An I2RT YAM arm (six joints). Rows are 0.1 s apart.
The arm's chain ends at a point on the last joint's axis. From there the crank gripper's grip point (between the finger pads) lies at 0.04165 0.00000 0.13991 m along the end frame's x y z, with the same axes.
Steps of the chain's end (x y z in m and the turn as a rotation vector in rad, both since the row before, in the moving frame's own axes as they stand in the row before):
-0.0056 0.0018 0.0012 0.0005 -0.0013 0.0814
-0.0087 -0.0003 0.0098 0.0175 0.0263 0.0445
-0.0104 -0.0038 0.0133 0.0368 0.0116 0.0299
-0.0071 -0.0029 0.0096 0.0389 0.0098 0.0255
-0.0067 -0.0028 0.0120 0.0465 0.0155 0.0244
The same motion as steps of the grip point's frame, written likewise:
-0.0059 0.0051 0.0013 0.0005 -0.0013 0.0814
-0.0050 -0.0008 0.0087 0.0175 0.0263 0.0445
-0.0087 -0.0077 0.0127 0.0368 0.0116 0.0299
-0.0057 -0.0073 0.0091 0.0389 0.0098 0.0255
-0.0045 -0.0082 0.0112 0.0465 0.0155 0.0244

